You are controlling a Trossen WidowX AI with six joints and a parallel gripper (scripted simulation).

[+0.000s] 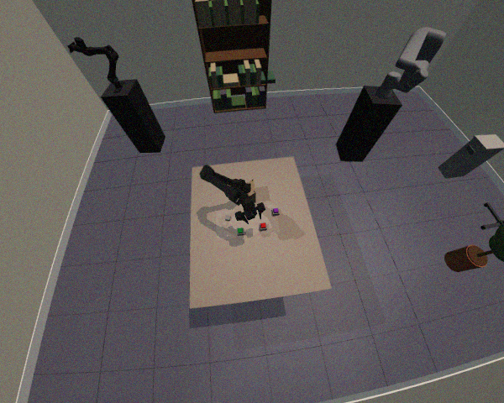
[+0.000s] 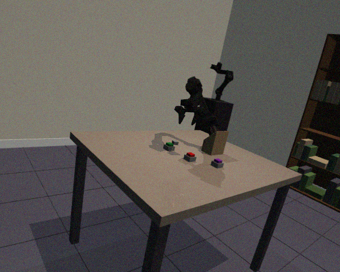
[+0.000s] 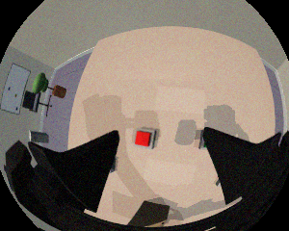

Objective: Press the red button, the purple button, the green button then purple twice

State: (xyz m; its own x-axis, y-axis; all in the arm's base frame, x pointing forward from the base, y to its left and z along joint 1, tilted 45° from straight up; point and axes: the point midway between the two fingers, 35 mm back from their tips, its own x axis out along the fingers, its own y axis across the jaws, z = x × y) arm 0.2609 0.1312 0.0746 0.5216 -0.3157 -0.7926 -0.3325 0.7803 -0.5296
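My gripper tip is now 15 cm above the red button, 6 cm to the right of it and 3 cm past it. From my gripper tip the other things lie so: green button 15 cm below, 10 cm to the right, 1 cm ahead; then small grey block 20 cm to the right, 17 cm below, 10 cm behind; then purple button 16 cm to the left, 15 cm below, 15 cm behind.
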